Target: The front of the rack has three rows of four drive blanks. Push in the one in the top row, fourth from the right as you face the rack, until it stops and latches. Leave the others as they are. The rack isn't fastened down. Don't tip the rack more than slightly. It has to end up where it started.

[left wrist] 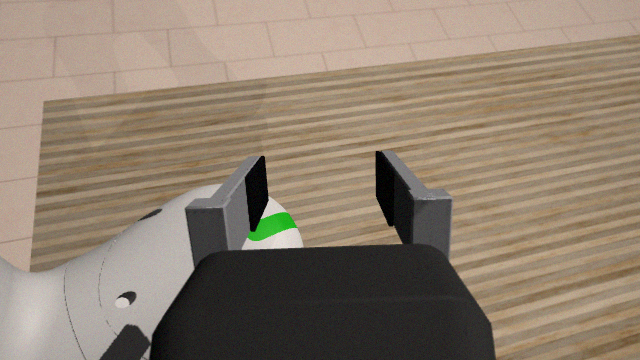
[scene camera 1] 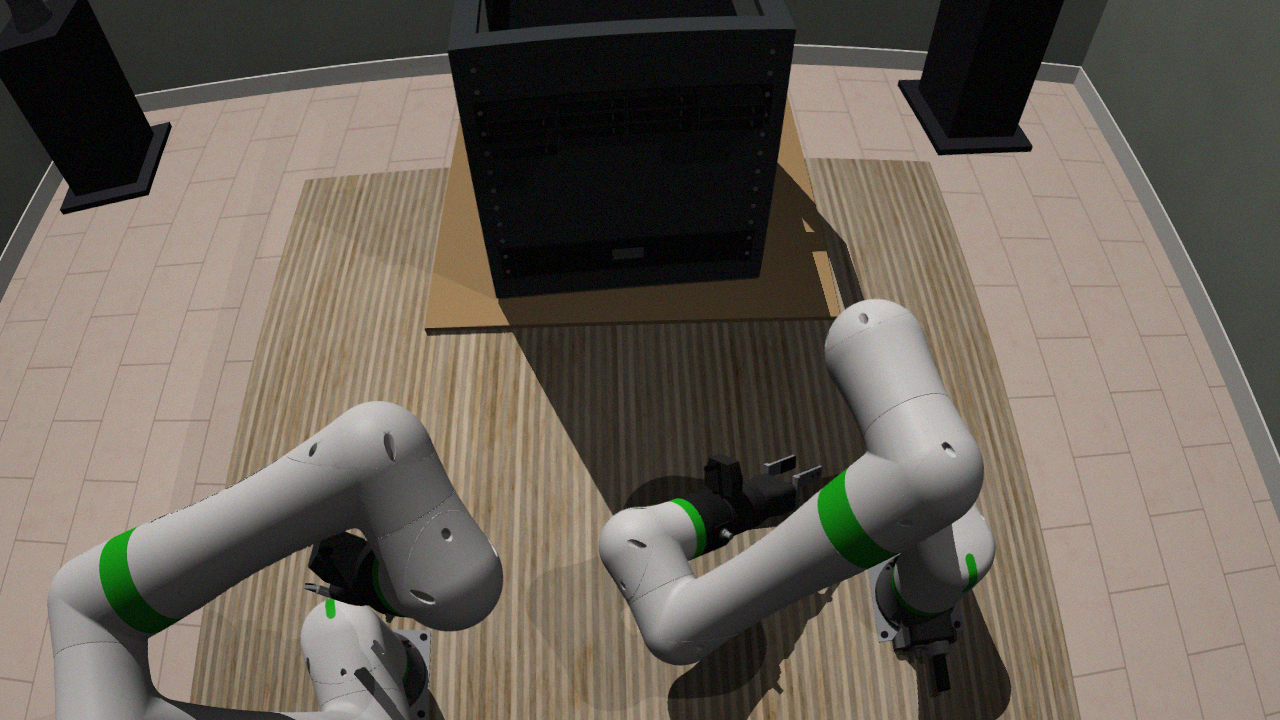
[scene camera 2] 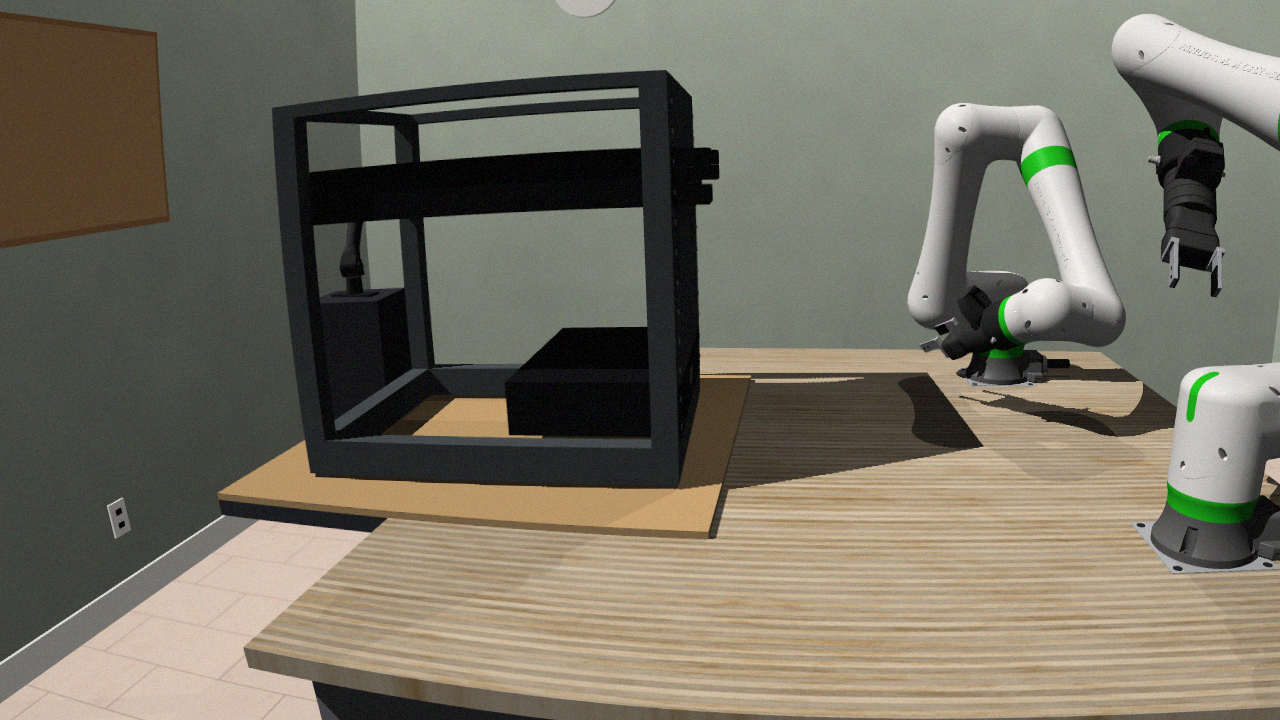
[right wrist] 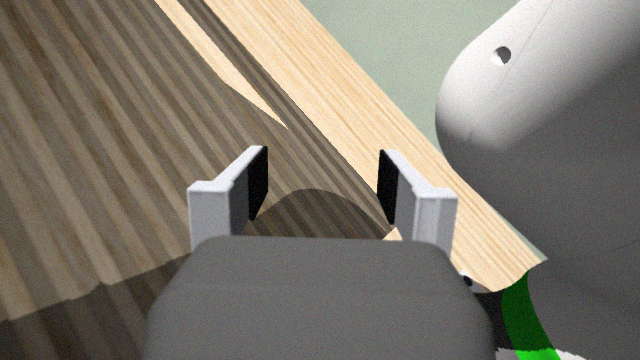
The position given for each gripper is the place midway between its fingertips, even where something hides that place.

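Note:
A dark rack (scene camera 2: 599, 381) stands in the scene, and scene camera 1 shows the rack as well (scene camera 1: 615, 212). In the left wrist view the rack is out of frame, and in the right wrist view the rack is out of frame too. There is also a tan board (scene camera 2: 688, 511). The left gripper (scene camera 2: 1195, 287) appears again in its own wrist camera, with the left gripper (left wrist: 321, 176) visible there. As for the right gripper (scene camera 1: 807, 466), it can be found in scene camera 2 (scene camera 2: 930, 339) and also in the right wrist view (right wrist: 322, 171).

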